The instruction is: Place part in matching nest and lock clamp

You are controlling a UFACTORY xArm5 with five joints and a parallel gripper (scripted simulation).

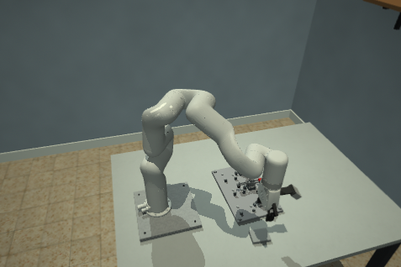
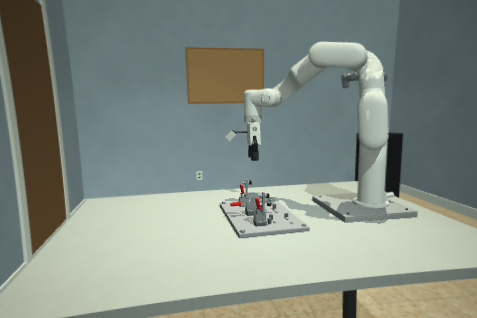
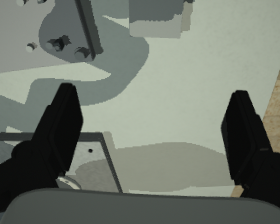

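The grey part is 18 cm below my hand. Also, from my hand: grey fixture plate (25 cm to the left, 18 cm below, 9 cm ahead).
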